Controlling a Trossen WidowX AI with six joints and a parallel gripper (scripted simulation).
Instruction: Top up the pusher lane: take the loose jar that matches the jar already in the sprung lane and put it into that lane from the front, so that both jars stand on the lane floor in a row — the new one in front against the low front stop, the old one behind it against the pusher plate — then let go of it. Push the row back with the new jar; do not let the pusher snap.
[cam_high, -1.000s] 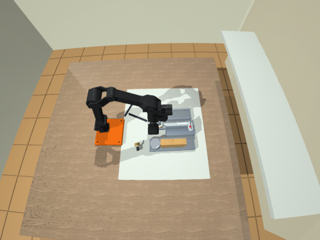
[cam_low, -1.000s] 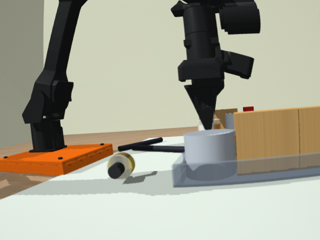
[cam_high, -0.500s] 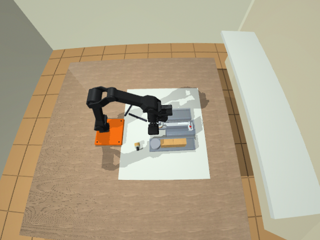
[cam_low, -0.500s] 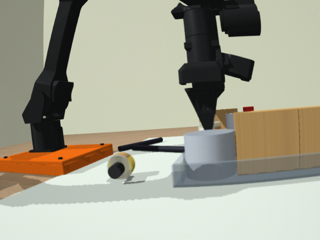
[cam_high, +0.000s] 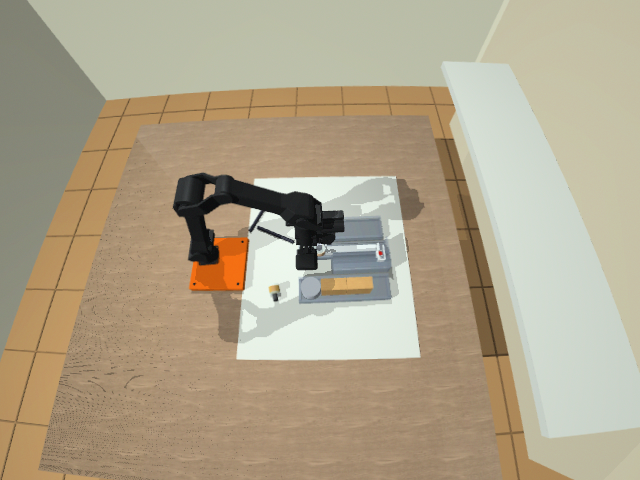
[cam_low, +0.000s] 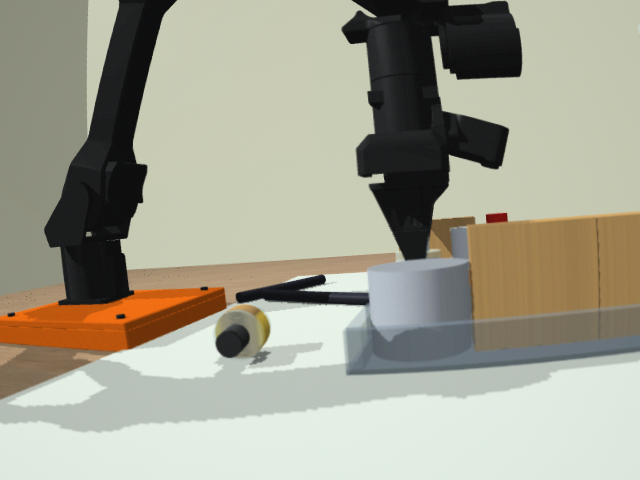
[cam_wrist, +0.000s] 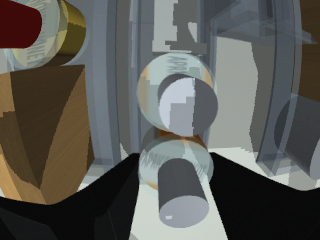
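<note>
My gripper tip is 130 mm to the left of the grey cylinder and 10 mm above it. The rest, counted from my gripper tip: sprung lane: 140 mm ahead, 30 mm to the right, 20 mm below; then red mark: 220 mm ahead, 50 mm to the right, 30 mm above.
</note>
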